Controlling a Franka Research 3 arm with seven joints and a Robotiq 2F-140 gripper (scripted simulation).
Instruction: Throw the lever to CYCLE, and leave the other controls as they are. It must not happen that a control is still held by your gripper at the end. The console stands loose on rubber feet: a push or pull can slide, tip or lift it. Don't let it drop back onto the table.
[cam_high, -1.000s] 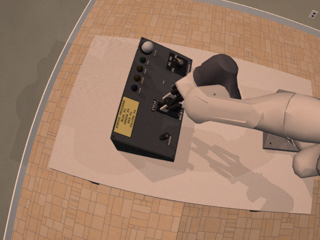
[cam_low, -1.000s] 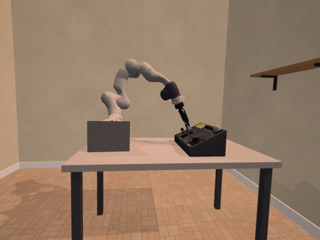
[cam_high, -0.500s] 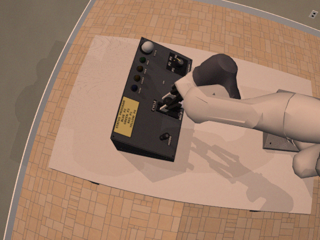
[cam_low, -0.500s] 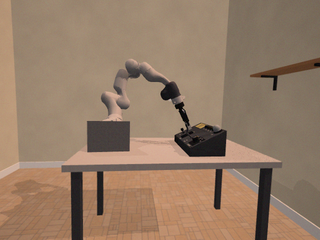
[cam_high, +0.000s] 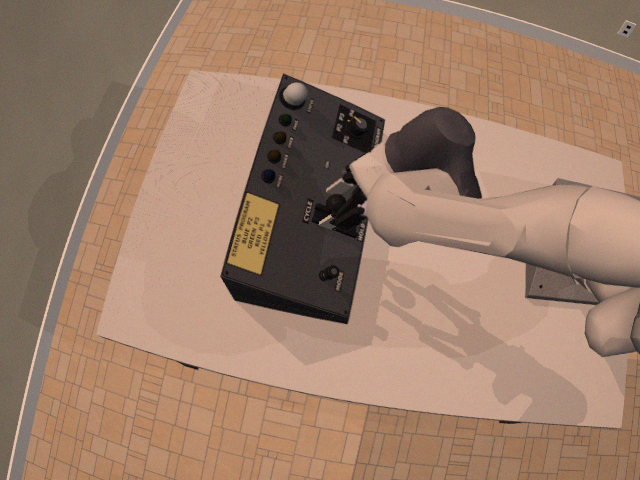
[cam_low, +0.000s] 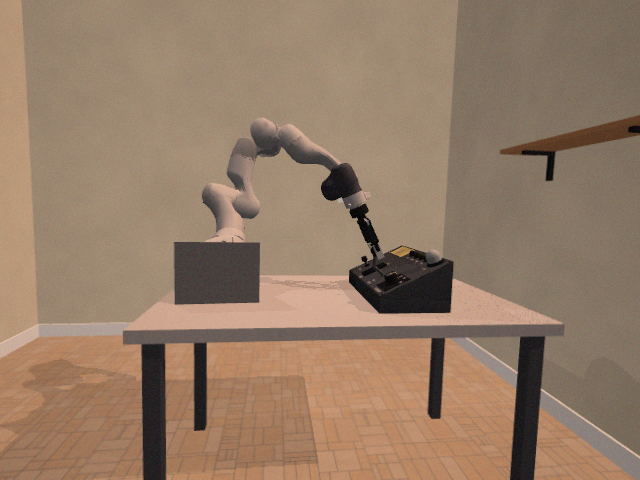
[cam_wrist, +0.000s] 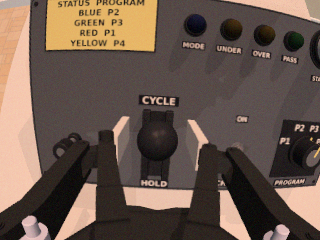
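The dark console lies 2 cm ahead of my hand, 7 cm to the right of it and 8 cm below it. Round my hand: mode knob 1 cm ahead, 12 cm to the left, 6 cm below; then check toggle 3 cm behind, 12 cm to the right, 7 cm below; then program dial 4 cm behind, 24 cm to the right, 6 cm below.
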